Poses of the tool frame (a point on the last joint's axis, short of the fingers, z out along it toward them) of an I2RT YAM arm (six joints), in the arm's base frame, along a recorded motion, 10 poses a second.
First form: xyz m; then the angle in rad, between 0 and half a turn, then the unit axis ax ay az.
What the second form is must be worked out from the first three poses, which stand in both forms.
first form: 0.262 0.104 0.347 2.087 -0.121 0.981 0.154
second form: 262 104 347 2.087 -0.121 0.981 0.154
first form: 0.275 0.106 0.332 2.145 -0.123 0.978 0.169
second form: 275 106 332 2.145 -0.123 0.978 0.169
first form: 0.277 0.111 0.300 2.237 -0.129 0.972 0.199
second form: 277 111 300 2.237 -0.129 0.972 0.199
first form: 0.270 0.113 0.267 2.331 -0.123 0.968 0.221
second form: 270 113 267 2.331 -0.123 0.968 0.221
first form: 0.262 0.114 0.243 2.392 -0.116 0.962 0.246
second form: 262 114 243 2.392 -0.116 0.962 0.246
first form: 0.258 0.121 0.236 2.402 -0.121 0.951 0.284
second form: 258 121 236 2.402 -0.121 0.951 0.284
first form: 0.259 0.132 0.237 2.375 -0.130 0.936 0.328
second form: 259 132 237 2.375 -0.130 0.936 0.328
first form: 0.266 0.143 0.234 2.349 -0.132 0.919 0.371
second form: 266 143 234 2.349 -0.132 0.919 0.371
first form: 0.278 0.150 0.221 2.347 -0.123 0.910 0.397
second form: 278 150 221 2.347 -0.123 0.910 0.397
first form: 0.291 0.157 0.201 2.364 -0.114 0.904 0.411
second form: 291 157 201 2.364 -0.114 0.904 0.411
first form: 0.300 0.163 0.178 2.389 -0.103 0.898 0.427
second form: 300 163 178 2.389 -0.103 0.898 0.427
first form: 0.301 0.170 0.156 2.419 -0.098 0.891 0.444
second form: 301 170 156 2.419 -0.098 0.891 0.444
